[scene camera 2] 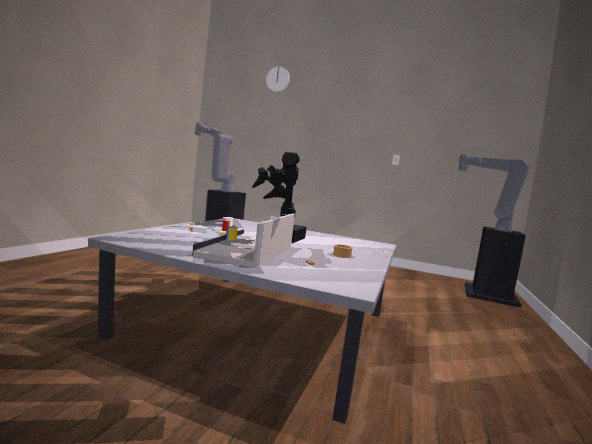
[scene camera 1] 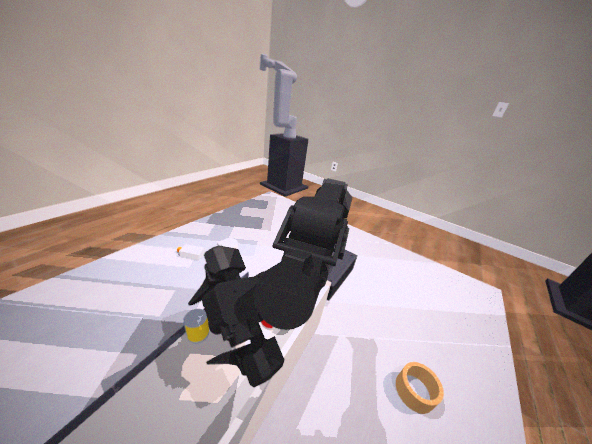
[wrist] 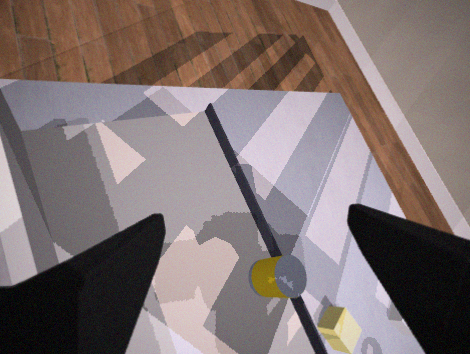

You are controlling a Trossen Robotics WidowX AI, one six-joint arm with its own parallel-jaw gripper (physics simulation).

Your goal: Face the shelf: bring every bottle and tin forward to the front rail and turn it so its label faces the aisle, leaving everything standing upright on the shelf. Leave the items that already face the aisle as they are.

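Frame: origin at the arm's base, x right, y down, z ahead, level; metres.
Seen in the pictures: gripper, fingertip midpoint: (scene camera 2: 257, 192) (scene camera 1: 198, 332) (wrist: 255, 217).
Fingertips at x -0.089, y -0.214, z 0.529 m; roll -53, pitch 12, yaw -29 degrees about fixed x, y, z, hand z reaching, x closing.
Observation:
A point is followed by its place in that frame.
A yellow tin (scene camera 1: 196, 330) @(x 0.050, y -0.009, z 0.480 m) (scene camera 2: 233, 234) @(x 0.053, y 0.010, z 0.484 m) (wrist: 266, 278) @(x 0.048, y -0.002, z 0.472 m) with a grey top stands upright on the shelf (scene camera 2: 220, 254) @(x -0.065, y 0.048, z 0.743 m) (wrist: 165, 150) @(x -0.041, y 0.048, z 0.699 m), close against the dark front rail (scene camera 1: 115, 387) @(x 0.072, y 0.029, z 0.654 m) (scene camera 2: 212, 242) @(x 0.079, y 0.040, z 0.613 m) (wrist: 250, 200) @(x 0.083, y 0.034, z 0.592 m). In the scene camera 2 view its left side looks blue-grey; which side is its label I cannot tell. A red bottle or tin (scene camera 1: 267, 324) (scene camera 2: 226, 225) with a white top stands further along; the arm largely hides it in the scene camera 1 view. My gripper (scene camera 1: 199, 332) @(x -0.089, y -0.214, z 0.529 m) (scene camera 2: 259, 192) @(x -0.089, y -0.214, z 0.529 m) (wrist: 255, 217) @(x -0.089, y -0.214, z 0.529 m) is open and empty, above the shelf and higher than the tin.
A pale back panel (scene camera 2: 277, 240) @(x -0.182, y 0.000, z 0.463 m) rises behind the shelf. A yellow block (wrist: 340, 330) @(x 0.186, y 0.036, z 0.352 m) lies beyond the rail. A white item (scene camera 1: 191, 253) @(x 0.391, y 0.049, z 0.317 m) with an orange tip lies on the table. An orange ring (scene camera 1: 420, 405) @(x -0.435, y 0.039, z 0.215 m) (scene camera 2: 343, 253) @(x -0.441, y 0.052, z 0.213 m) and a small brown object (scene camera 2: 310, 262) @(x -0.368, y 0.066, z 0.481 m) lie behind the panel.

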